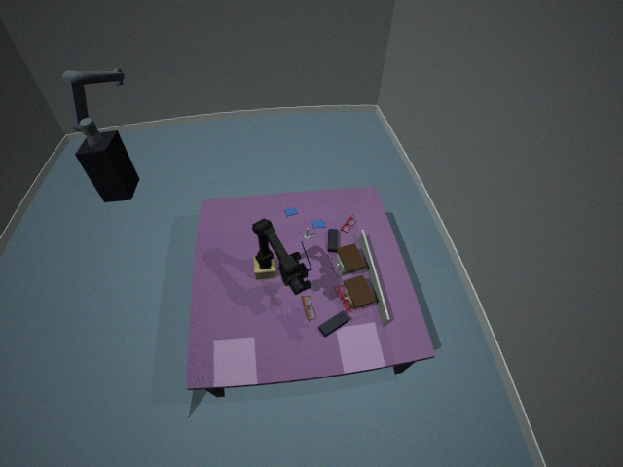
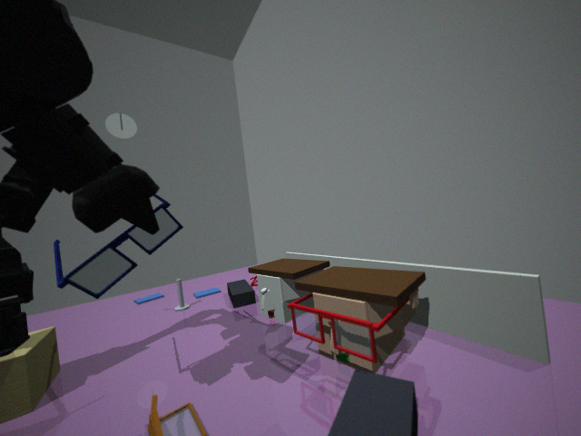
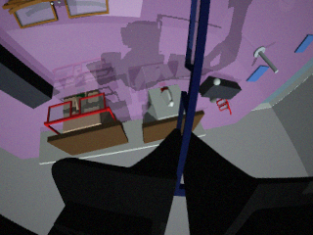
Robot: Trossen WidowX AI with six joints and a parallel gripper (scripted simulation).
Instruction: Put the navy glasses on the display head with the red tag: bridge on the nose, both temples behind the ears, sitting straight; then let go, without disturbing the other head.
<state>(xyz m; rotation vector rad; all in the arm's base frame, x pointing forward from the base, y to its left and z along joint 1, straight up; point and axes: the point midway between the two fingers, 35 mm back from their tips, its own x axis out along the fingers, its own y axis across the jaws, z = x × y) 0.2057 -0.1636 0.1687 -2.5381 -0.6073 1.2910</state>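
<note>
The pale display head lies 240 mm ahead of my gripper tip, 170 mm below it and 130 mm to the left of it. From my gripper tip the other things lie so: upright panel 390 mm ahead, 170 mm below, 40 mm to the left; then post stand 390 mm to the left, 200 mm below, 40 mm ahead; then tan display head 250 mm ahead, 170 mm below, 90 mm to the right.
</note>
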